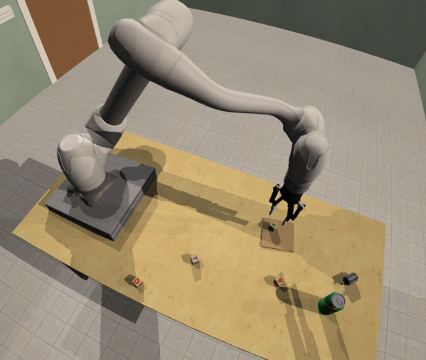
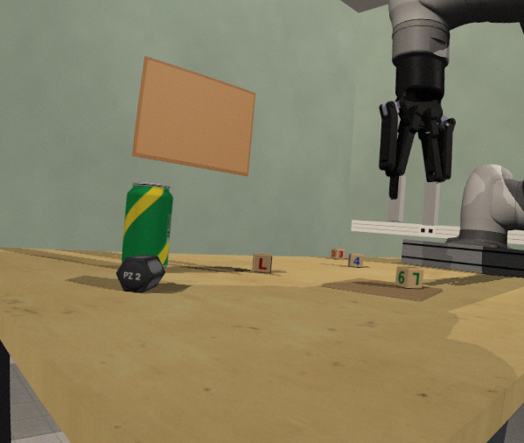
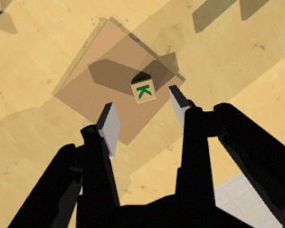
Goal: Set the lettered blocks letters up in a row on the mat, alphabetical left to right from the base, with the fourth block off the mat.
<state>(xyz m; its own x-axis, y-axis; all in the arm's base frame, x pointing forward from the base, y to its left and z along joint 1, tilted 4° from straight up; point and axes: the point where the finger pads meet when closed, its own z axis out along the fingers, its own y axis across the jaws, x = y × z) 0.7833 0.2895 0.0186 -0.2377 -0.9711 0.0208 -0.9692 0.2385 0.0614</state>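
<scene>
My hand is 30 mm short of the brown mat, 10 mm to the left of it and 130 mm above it. From my hand the other things lie so: yellow can 330 mm ahead, 200 mm to the right, 70 mm below; T block 210 mm behind, 310 mm to the right, 110 mm below.
</scene>
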